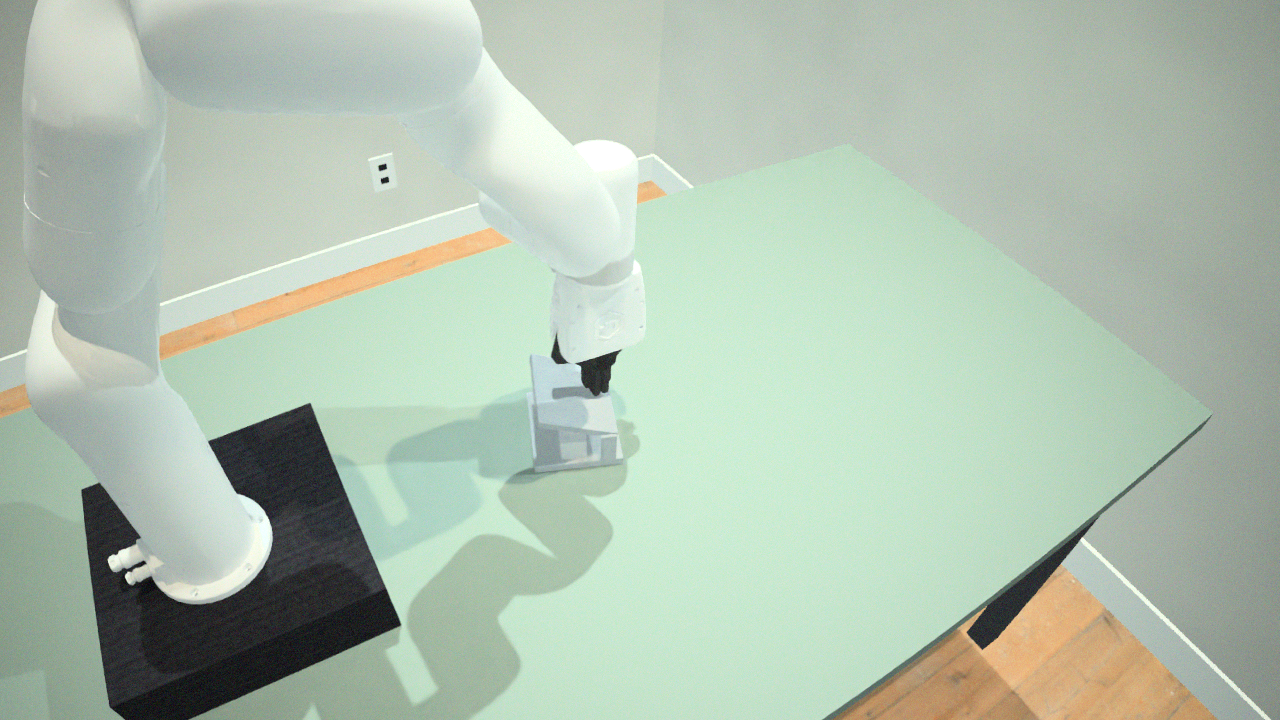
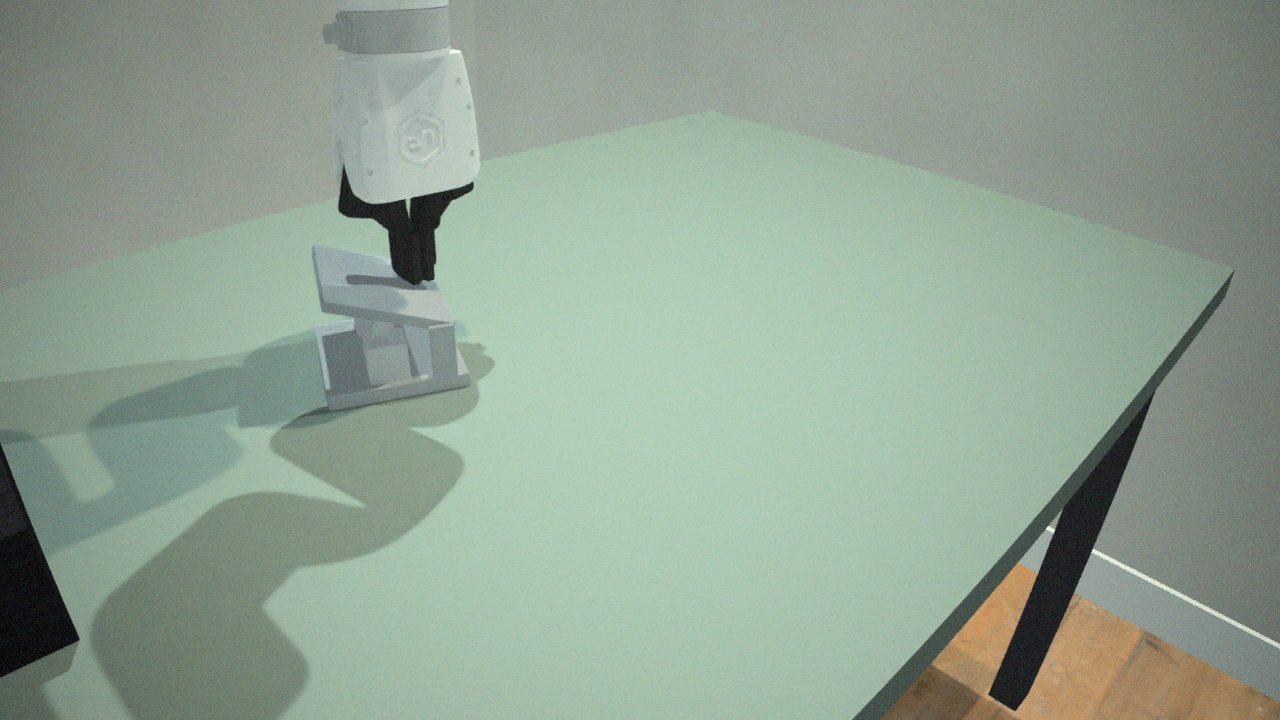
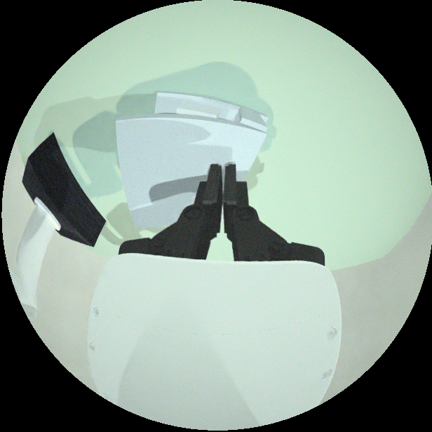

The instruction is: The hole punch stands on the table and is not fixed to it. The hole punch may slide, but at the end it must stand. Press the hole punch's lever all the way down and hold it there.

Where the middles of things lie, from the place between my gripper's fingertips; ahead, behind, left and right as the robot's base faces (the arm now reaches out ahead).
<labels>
Right now the lever (image 2: pixel 353 284) is 3 cm behind my hand. From my hand the other things lie so: pale grey hole punch (image 1: pixel 552 451) 3 cm behind, 2 cm below.
</labels>
